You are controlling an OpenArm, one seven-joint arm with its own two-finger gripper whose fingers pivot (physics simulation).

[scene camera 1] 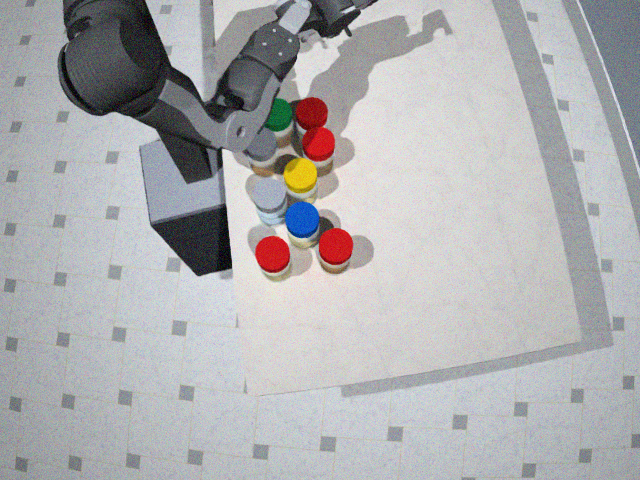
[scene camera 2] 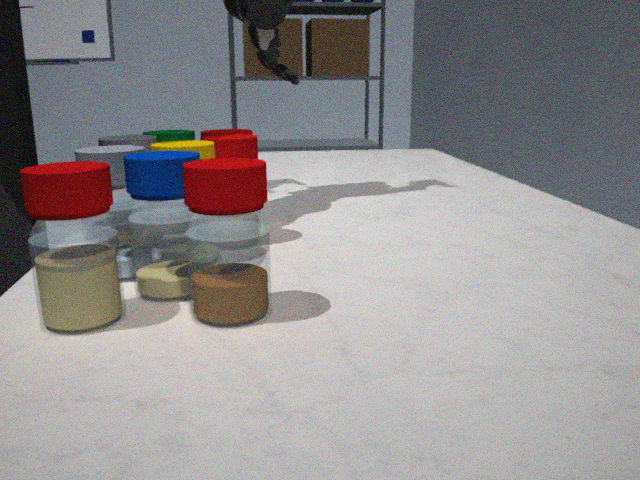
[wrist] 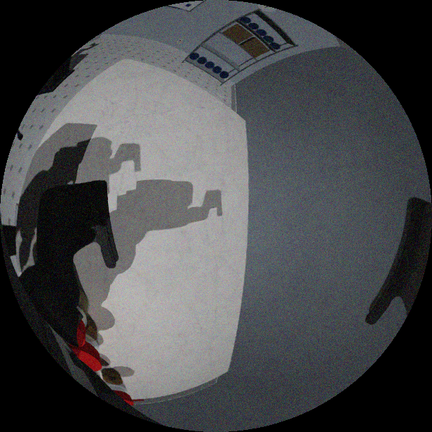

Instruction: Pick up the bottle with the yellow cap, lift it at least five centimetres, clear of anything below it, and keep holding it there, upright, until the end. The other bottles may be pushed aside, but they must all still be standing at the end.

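Note:
I can see my gripper in the pictures. A blue-capped bottle is there too, and so is a yellow-capped bottle. The pictures also show me a green-capped bottle.

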